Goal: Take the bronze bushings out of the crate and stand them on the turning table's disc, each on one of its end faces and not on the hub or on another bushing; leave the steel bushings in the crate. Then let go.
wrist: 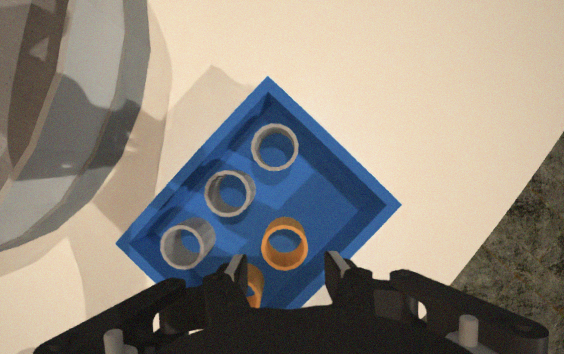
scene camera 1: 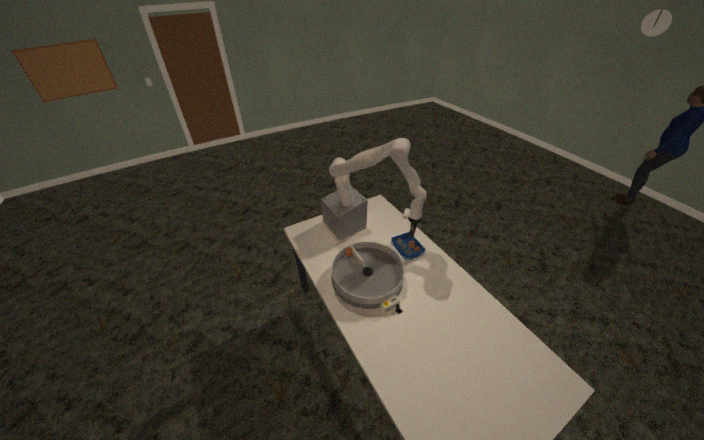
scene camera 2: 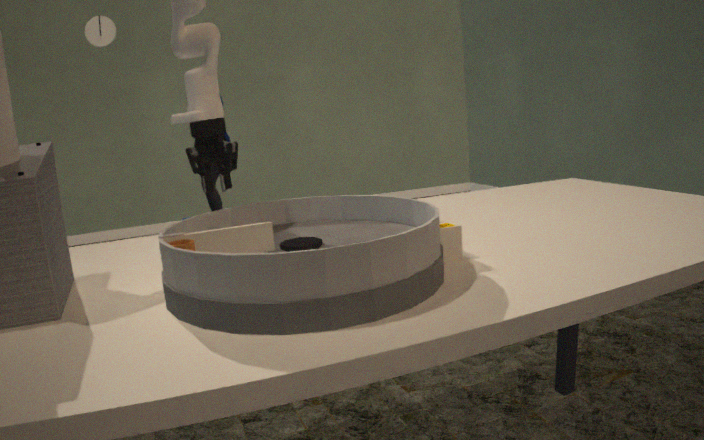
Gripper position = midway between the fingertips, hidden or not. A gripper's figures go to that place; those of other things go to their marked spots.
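A blue crate (wrist: 340,204) stands 270 mm from the lens, while a turning table (wrist: 79,79) is 240 mm from the lens. The gripper (wrist: 286,269) is 170 mm from the lens.
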